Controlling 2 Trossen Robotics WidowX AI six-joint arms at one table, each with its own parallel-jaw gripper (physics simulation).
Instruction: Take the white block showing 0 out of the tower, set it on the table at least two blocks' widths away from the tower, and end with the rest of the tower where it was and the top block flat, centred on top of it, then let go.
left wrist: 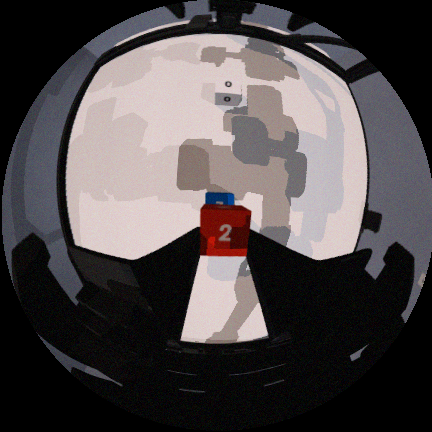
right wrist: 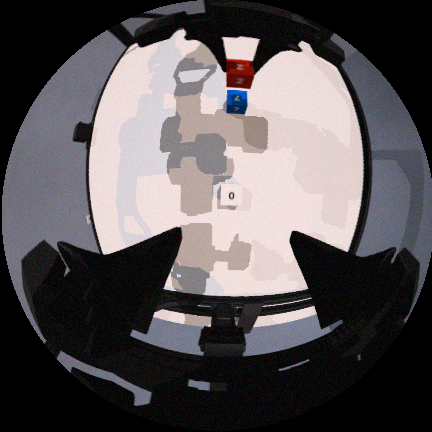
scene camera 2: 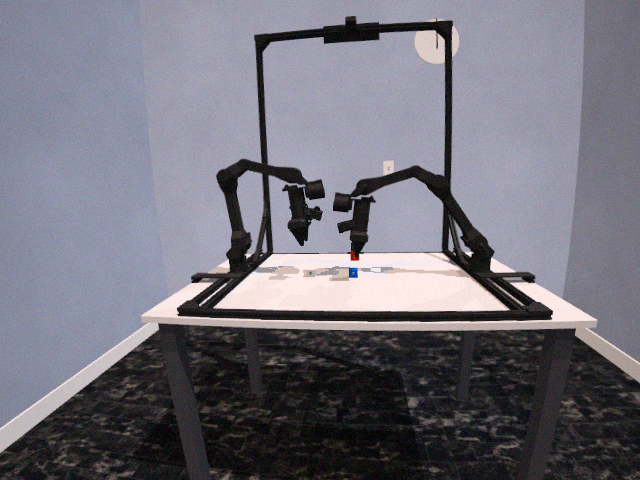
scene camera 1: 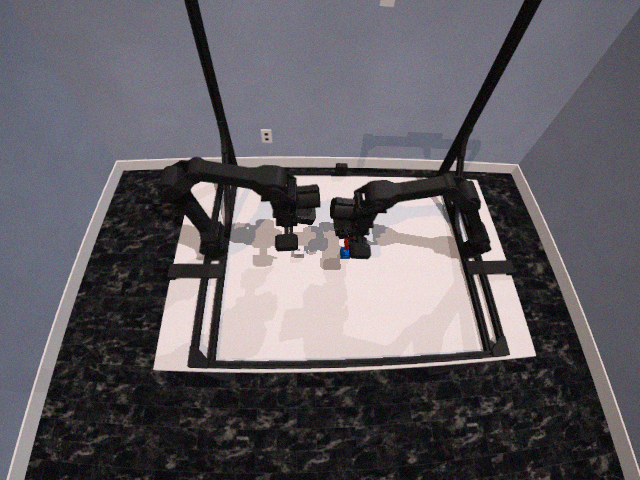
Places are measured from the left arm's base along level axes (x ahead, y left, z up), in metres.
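Pixels of known places: left gripper, fingertip midpoint: [left wrist: 222, 232] [right wrist: 238, 71] [scene camera 2: 356, 255] [scene camera 1: 350, 243]; right gripper, fingertip midpoint: [right wrist: 237, 234] [scene camera 2: 304, 243] [scene camera 1: 291, 235]; left arm's base, link origin: [left wrist: 212, 351] [scene camera 2: 480, 270] [scene camera 1: 470, 250]; right arm's base, link origin: [right wrist: 222, 309] [scene camera 2: 238, 271] [scene camera 1: 215, 251].
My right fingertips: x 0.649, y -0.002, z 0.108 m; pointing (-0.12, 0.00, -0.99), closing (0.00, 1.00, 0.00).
Observation:
Ahead of a thing's pixels: the offset from my right fingertips to its top centre. "spot": to the spot under its first point. Level surfaces: height alone.
The white block showing 0 {dx -0.021, dy +0.000, dz -0.098 m} [scene camera 1: 298, 254] [scene camera 2: 310, 272] [left wrist: 228, 90] [right wrist: 231, 195] lies flat on the table, well apart from the blue block showing 7 {dx -0.181, dy +0.004, dz -0.098 m} [scene camera 1: 344, 253] [scene camera 2: 353, 272] [left wrist: 220, 198] [right wrist: 237, 102]. The blue block stands on the table. My left gripper [scene camera 2: 356, 253] [left wrist: 222, 232] is shut on the red block showing 2 {dx -0.188, dy +0.003, dz -0.033 m} [scene camera 1: 346, 242] [scene camera 2: 354, 256] [left wrist: 225, 220] [right wrist: 240, 74]. It holds the red block above the table, with a gap over the blue block in scene camera 2. My right gripper [scene camera 2: 302, 242] [right wrist: 237, 234] is open and empty, raised above the white block's area.
The white table {dz -0.127 m} [scene camera 1: 413, 310] [scene camera 2: 413, 297] carries a black frame {spot: dx -0.146, dy +0.371, dz -0.112 m} [scene camera 1: 341, 363] [scene camera 2: 361, 314] along its edges. The two arms' wrists stand close together above the middle of the table. Arm shadows fall around the blocks.

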